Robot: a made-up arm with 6 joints.
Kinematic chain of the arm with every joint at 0, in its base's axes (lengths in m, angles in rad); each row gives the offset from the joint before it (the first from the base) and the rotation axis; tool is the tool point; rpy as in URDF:
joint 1: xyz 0 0 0.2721 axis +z
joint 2: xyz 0 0 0 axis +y
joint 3: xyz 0.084 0 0.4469 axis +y
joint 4: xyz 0.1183 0 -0.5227 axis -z
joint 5: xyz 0 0 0 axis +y
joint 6: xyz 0.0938 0 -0.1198 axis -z
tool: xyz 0 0 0 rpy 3.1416 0 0
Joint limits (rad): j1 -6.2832..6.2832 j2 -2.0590..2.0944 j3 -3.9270..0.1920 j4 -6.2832..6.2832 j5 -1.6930..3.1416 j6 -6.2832..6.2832
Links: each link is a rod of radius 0.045 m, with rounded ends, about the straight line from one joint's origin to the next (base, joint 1, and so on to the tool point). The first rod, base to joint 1, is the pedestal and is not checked.
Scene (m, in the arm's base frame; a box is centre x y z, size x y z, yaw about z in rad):
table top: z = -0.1
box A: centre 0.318 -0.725 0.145 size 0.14 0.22 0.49 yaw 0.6
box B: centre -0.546 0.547 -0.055 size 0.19 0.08 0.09 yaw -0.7
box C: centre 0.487 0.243 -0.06 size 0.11 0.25 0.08 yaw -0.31
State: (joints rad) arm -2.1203 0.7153 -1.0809 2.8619 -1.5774 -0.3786
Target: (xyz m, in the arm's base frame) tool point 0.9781 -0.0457 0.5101
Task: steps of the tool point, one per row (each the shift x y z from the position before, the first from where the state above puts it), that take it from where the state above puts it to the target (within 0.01 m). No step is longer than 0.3 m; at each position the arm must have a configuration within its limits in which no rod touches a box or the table.
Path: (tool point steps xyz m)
1: 0.0962 -0.1393 0.0774
2: 0.1525 -0.1052 0.1111
3: 0.1901 -0.0370 0.1469
4: 0.1870 0.0547 0.1782
5: 0.1293 0.1436 0.1962
6: 0.2177 0.0770 -0.0990
7: 0.1830 0.1588 -0.1198
8: 0.1183 0.2221 -0.1368

